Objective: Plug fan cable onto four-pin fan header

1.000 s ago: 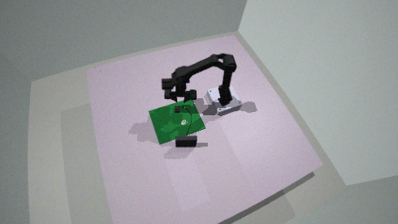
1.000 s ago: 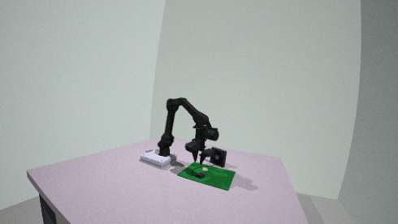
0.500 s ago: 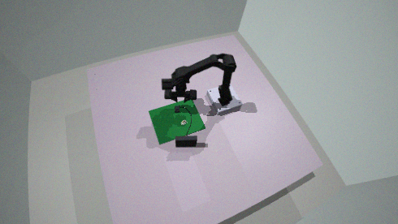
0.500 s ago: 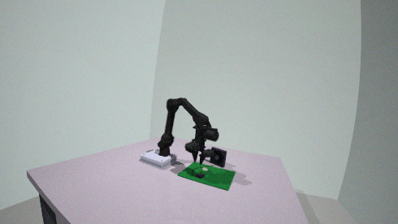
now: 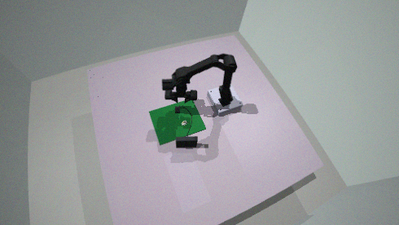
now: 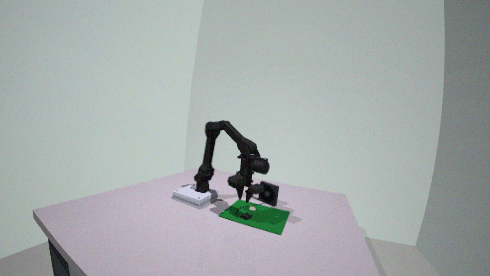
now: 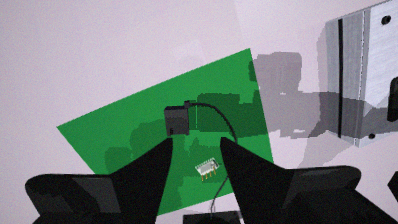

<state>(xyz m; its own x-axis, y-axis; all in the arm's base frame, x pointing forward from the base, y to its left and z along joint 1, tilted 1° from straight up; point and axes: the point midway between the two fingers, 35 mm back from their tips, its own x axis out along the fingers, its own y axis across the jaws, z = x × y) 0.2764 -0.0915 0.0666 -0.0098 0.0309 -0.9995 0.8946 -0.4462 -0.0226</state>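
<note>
Now: gripper tip 7 cm above the black fan plug and 3 cm short of it. Round my gripper tip: white four-pin fan header: 10 cm to the left, 9 cm below, 3 cm ahead; green board: 10 cm below, 6 cm to the left, 6 cm ahead; black fan: 23 cm to the left, 7 cm ahead, 3 cm below.
</note>
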